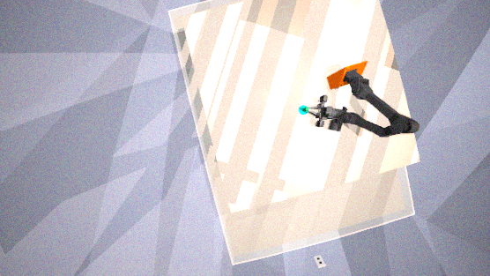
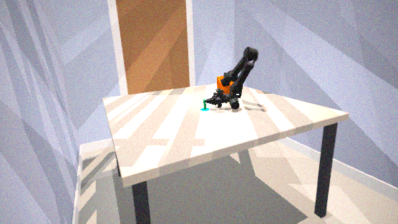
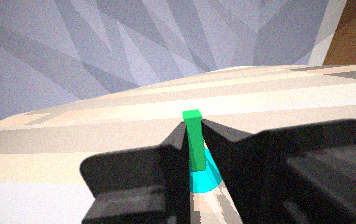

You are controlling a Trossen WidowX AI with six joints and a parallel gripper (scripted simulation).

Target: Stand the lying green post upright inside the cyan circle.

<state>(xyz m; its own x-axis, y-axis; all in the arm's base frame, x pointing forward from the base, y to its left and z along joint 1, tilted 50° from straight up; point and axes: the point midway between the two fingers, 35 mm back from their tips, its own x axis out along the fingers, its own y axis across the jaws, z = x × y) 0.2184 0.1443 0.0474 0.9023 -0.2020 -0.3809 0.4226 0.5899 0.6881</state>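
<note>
My gripper tip is now 20 mm above the green post. Round my gripper tip: cyan circle (60 mm below).
</note>
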